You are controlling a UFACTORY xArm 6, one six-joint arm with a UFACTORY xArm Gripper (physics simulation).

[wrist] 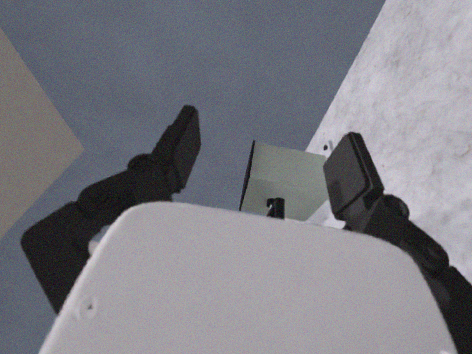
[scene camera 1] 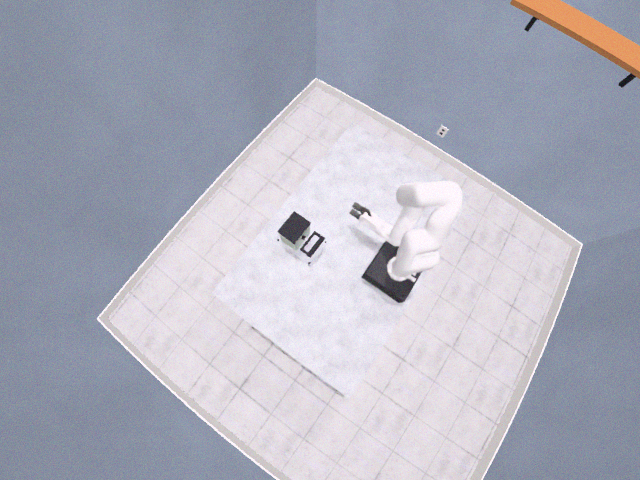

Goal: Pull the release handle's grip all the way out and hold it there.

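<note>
The release handle's housing is a pale green box (scene camera 1: 291,238) (wrist: 285,167) with a black top, left of the arm in the scene view. Its grip, a black rectangular frame (scene camera 1: 317,246) (wrist: 278,208), stands on the box's side facing the arm; a short gap and a small dark part show between them. In the wrist view the grip is mostly hidden behind the white gripper body. My gripper (scene camera 1: 354,209) (wrist: 266,137) is open and empty. It is apart from the grip, up and to the right of it in the scene view. In the wrist view the box appears between the fingers, nearer the right one.
The handle stands on a pale marbled table top (scene camera 1: 310,310) (wrist: 425,90). The arm's black base (scene camera 1: 381,268) is at the table's right side in the scene view. An orange shelf (scene camera 1: 584,28) and a wall socket (scene camera 1: 442,130) are on the far wall.
</note>
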